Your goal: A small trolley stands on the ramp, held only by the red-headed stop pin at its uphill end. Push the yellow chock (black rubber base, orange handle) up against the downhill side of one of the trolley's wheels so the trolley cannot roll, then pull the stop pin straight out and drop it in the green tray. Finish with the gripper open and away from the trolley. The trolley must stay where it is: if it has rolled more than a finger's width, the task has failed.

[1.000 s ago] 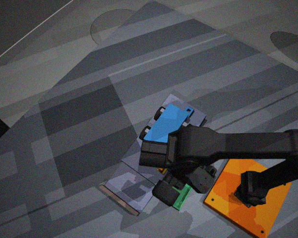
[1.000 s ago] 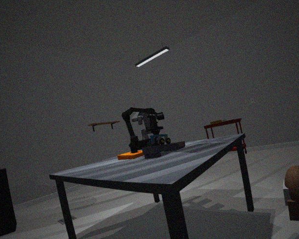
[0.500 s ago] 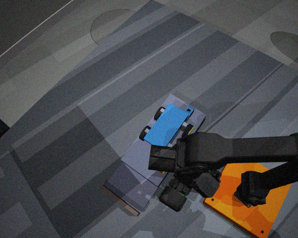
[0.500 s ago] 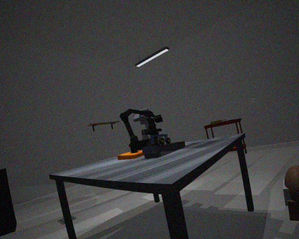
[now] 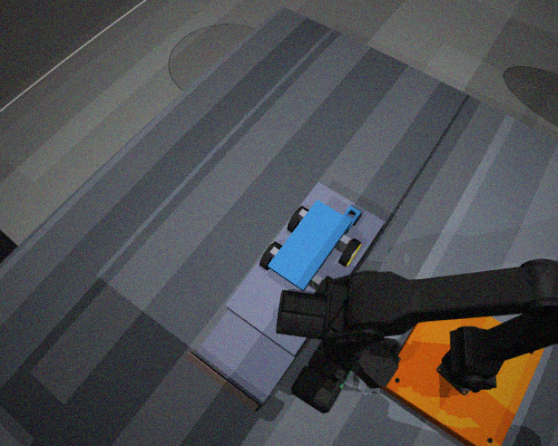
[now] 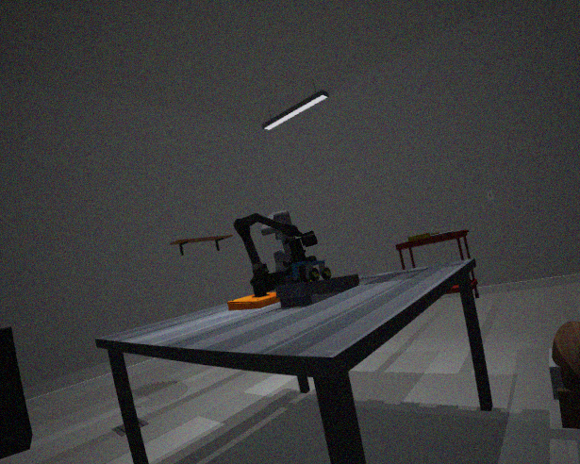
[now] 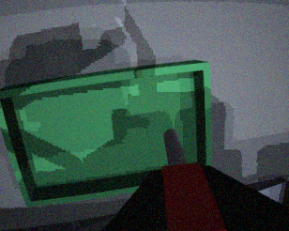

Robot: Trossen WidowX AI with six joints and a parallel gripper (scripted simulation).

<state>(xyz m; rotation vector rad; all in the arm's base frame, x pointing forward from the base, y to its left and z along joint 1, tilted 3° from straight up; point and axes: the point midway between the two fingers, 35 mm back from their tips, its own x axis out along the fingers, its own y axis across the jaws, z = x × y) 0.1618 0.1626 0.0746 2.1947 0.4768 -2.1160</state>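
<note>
Right now the yellow chock is 80 mm ahead of my gripper tip, 40 mm to the right of it and 20 mm above it. Also, from my gripper tip: lilac ramp (160 mm ahead, 110 mm to the right, 20 mm below); red-headed stop pin (right at my gripper tip); brown strip (110 mm ahead, 140 mm to the left, 40 mm below).
</note>
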